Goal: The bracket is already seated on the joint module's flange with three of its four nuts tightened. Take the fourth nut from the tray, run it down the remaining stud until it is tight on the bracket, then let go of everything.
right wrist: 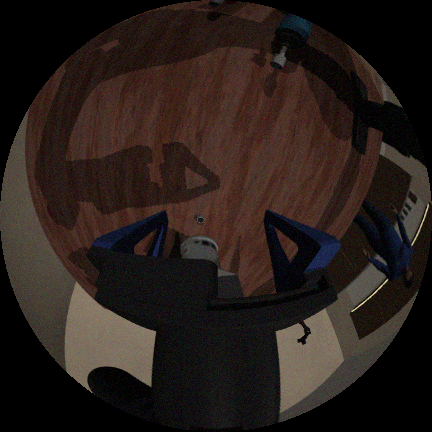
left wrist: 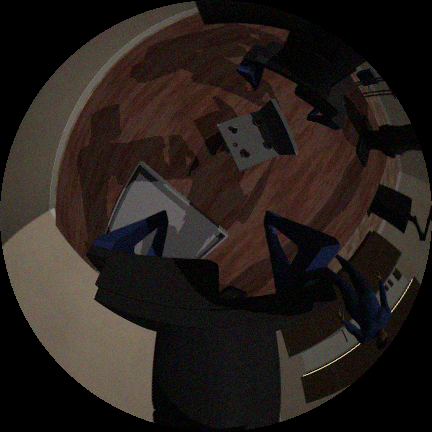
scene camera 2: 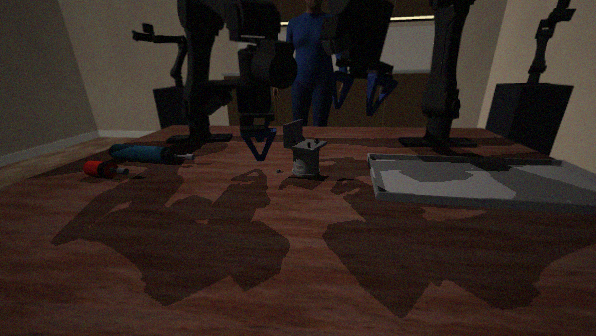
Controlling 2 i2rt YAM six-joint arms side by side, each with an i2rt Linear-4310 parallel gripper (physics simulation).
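Frame: origin at the left arm's base, x ahead, y left, z up, level; millimetres.
Seen in the pictures: left gripper, fingertip midpoint: [left wrist: 215,215] [scene camera 2: 351,112]; right gripper, fingertip midpoint: [right wrist: 215,215] [left wrist: 282,100] [scene camera 2: 260,150]; left arm's base, origin of the base link: [scene camera 2: 435,143]; right arm's base, origin of the base link: [right wrist: 359,110] [left wrist: 364,138] [scene camera 2: 200,139].
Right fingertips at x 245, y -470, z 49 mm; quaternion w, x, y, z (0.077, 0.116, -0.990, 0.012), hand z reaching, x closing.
Note:
Pixels of each thing's middle, then the offset from my right fingertips to it.
- loose nut, body centre: [right wrist: 200,218] [scene camera 2: 278,170] dx +4, dy +39, dz -46 mm
- grey joint module, body centre: [right wrist: 200,267] [left wrist: 246,140] [scene camera 2: 305,155] dx -2, dy +102, dz -12 mm
- tray, body centre: [scene camera 2: 479,177] [left wrist: 136,259] dx +31, dy +452, dz -41 mm
- bracket, body centre: [left wrist: 254,135] [right wrist: 203,294] [scene camera 2: 305,136] dx -2, dy +102, dz +33 mm
- blue-handled tool, body centre: [scene camera 2: 151,154] dx -46, dy -293, dz -29 mm
- red-handled tool, body centre: [scene camera 2: 108,169] dx +55, dy -329, dz -32 mm
The loose nut [scene camera 2: 279,171] [right wrist: 200,219] lies on the table beside the grey joint module [scene camera 2: 306,165] [right wrist: 200,248], outside the tray [scene camera 2: 490,203] [left wrist: 150,195]. The bracket [scene camera 2: 293,134] [left wrist: 242,137] sits on the module with its upright plate raised; dark studs or nuts show on its flat face, but which are tightened I cannot tell. My right gripper [scene camera 2: 260,158] [left wrist: 282,100] [right wrist: 215,215] is open and empty, pointing down low over the table near the nut. My left gripper [scene camera 2: 354,111] [left wrist: 215,215] is open and empty, higher up, behind and right of the module in the scene view.
A blue-handled tool [scene camera 2: 140,153] [right wrist: 295,26] and a red-handled tool [scene camera 2: 97,169] lie at the left of the table in the scene view. The tray is at the right. Arm bases stand at the back of the table. A person in blue [scene camera 2: 312,55] stands behind it.

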